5 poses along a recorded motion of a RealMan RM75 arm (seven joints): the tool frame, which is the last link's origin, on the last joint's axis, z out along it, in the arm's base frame.
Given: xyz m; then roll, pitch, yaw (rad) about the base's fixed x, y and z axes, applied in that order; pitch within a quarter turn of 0, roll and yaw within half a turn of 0.
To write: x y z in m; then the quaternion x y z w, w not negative. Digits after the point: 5 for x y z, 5 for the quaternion.
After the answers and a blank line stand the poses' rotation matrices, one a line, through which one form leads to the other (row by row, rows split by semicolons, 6 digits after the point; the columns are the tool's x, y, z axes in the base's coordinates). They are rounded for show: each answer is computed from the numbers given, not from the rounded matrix.
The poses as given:
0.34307, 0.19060, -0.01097, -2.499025, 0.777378, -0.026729
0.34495, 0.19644, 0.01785, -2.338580, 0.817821, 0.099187
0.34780, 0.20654, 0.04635, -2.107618, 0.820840, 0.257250
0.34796, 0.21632, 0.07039, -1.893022, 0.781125, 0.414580
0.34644, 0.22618, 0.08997, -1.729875, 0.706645, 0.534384
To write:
0.34307, 0.19060, -0.01097, -0.87638, 0.13140, 0.35565, 0.29701
0.34495, 0.19644, 0.01785, -0.85125, 0.11333, 0.38332, 0.34000
0.34780, 0.20654, 0.04635, -0.81583, 0.09333, 0.40212, 0.40498
0.34796, 0.21632, 0.07039, -0.78002, 0.06335, 0.41353, 0.46536
0.34644, 0.22618, 0.08997, -0.74797, 0.02797, 0.41468, 0.51749

0.712500 -0.441569 -0.545307; -0.019049 -0.789040 0.614046; -0.701413 -0.427121 -0.570603
0.680452 -0.453597 -0.575531; 0.067714 -0.743112 0.665732; -0.729658 -0.491970 -0.474937
0.659177 -0.477989 -0.580527; 0.173416 -0.654558 0.735854; -0.731719 -0.585731 -0.348579
0.649964 -0.483706 -0.586152; 0.286041 -0.558862 0.778366; -0.704079 -0.673574 -0.224880
0.654511 -0.471030 -0.591393; 0.387354 -0.462837 0.797333; -0.649286 -0.750942 -0.120477

